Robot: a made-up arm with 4 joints.
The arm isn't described. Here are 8 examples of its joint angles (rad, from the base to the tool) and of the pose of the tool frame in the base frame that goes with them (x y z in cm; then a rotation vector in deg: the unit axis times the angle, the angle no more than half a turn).
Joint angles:
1: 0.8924 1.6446 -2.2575 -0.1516
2: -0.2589 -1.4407 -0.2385 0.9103
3: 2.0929 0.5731 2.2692 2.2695
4: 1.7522 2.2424 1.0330 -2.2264
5: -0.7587 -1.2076 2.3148 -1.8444
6: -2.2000 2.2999 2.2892 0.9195
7: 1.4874 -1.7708 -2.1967 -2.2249
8: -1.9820 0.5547 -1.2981 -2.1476
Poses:
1: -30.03 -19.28 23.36 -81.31 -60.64 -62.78
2: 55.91 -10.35 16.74 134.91 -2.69 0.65
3: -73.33 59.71 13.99 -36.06 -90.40 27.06
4: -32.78 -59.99 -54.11 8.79 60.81 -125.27
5: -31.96 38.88 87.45 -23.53 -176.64 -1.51
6: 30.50 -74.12 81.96 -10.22 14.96 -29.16
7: 27.42 7.87 46.14 -27.59 -141.91 -53.94
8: 8.70 -36.05 25.09 -10.23 12.93 -124.58
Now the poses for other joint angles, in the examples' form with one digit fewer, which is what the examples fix.
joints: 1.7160 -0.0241 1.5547 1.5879
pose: -14.7 58.9 -56.0 -124.3 -121.5 11.1
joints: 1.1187 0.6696 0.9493 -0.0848
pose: 6.2 20.2 -62.4 -6.0 72.2 71.5
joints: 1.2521 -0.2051 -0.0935 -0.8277
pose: 10.3 -8.5 -43.5 -33.9 71.9 18.3
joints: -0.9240 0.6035 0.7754 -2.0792
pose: 76.5 3.6 58.5 -160.1 -55.3 -26.0
